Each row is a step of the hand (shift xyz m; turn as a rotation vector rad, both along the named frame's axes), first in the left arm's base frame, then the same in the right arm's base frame.
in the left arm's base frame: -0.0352 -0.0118 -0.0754 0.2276 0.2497 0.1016
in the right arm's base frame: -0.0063 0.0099 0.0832 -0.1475 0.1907 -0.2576
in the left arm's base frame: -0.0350 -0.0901 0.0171 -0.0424 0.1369 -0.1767
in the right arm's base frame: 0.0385 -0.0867 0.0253 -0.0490 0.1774 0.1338
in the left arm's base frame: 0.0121 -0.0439 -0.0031 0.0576 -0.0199 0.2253
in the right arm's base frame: -0.0123 -0.0432 0.0081 0.0601 -0.0772 -0.2119
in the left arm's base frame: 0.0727 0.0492 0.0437 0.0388 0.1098 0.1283
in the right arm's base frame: -0.0417 0.0288 -0.0839 0.0295 0.0724 -0.1546
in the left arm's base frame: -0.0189 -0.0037 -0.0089 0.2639 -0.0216 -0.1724
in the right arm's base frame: 0.0121 0.0007 0.0174 -0.3146 -0.0141 0.0255
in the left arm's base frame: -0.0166 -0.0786 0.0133 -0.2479 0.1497 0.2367
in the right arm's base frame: 0.0206 -0.0769 0.0168 0.3328 0.1214 -0.1201
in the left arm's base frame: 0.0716 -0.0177 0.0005 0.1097 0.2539 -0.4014
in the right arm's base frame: -0.0623 -0.0259 -0.0299 -0.2911 0.3227 0.2208
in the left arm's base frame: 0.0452 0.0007 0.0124 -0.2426 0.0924 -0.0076
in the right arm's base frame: -0.0333 -0.0076 -0.0321 0.2082 0.1206 0.0978
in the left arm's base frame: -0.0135 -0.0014 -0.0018 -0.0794 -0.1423 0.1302
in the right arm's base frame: 0.0109 0.0007 0.0083 0.1323 -0.1573 -0.0354
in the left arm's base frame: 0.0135 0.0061 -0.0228 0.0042 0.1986 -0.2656
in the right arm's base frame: -0.0229 0.0094 0.0112 -0.1329 0.2514 0.1707
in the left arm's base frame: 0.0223 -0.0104 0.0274 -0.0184 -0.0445 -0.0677
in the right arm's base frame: -0.0061 -0.0190 -0.0310 -0.0173 -0.0255 0.0772
